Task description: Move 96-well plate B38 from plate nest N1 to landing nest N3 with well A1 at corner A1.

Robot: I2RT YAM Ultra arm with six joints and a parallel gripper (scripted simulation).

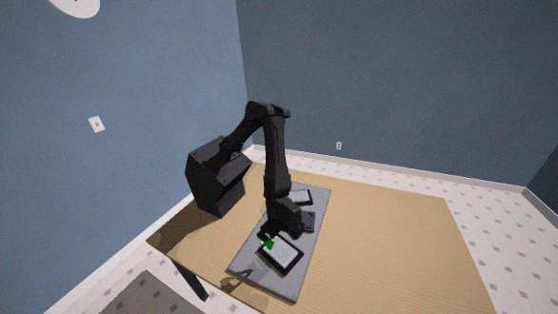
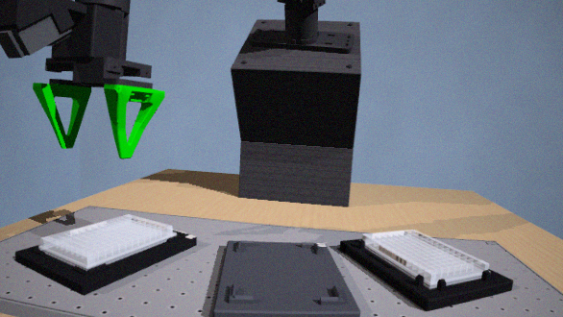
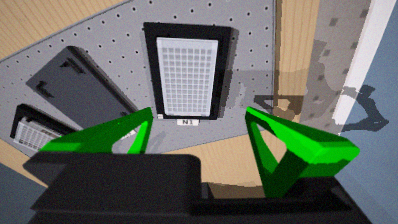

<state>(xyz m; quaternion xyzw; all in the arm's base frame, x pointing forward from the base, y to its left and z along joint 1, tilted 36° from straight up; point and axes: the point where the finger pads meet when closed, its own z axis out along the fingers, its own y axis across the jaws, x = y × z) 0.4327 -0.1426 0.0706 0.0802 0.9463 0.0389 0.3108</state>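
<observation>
Right now the black nest is 120 mm below my hand, 20 mm to the left of it and 10 mm behind it. The rest, counted from my hand: grey landing nest (220 mm to the left, 120 mm below, 20 mm behind).
</observation>
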